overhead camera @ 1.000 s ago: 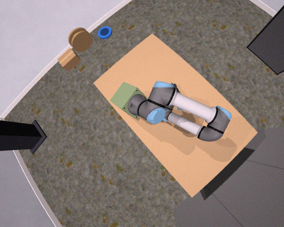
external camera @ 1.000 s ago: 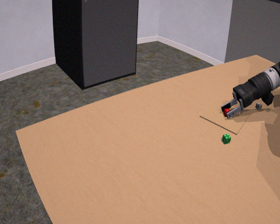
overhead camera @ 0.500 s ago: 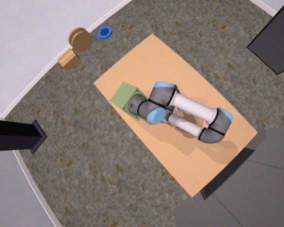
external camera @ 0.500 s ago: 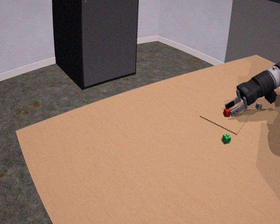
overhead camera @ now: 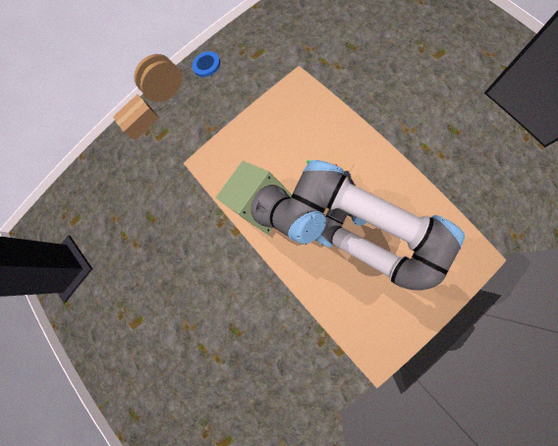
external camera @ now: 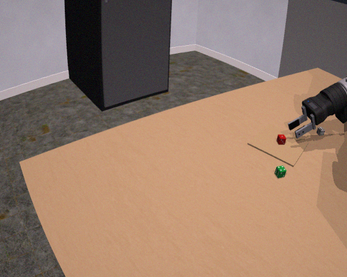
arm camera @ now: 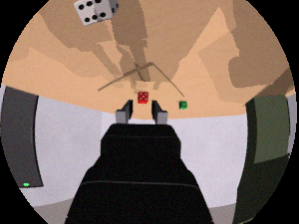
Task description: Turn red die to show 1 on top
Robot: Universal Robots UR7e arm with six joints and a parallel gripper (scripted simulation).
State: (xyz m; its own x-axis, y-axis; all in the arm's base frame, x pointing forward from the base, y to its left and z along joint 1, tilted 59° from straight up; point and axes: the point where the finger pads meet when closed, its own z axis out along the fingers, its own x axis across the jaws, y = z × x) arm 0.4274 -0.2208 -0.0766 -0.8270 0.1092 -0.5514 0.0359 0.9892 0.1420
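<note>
Right now my hand is 4 cm to the right of the red die, 3 cm above it and 2 cm short of it. Round my hand: white die (13 cm to the right, 4 cm below, 4 cm behind); then mat (4 cm to the left, 4 cm below, 2 cm ahead); then green die (16 cm to the left, 4 cm below, 4 cm behind).
</note>
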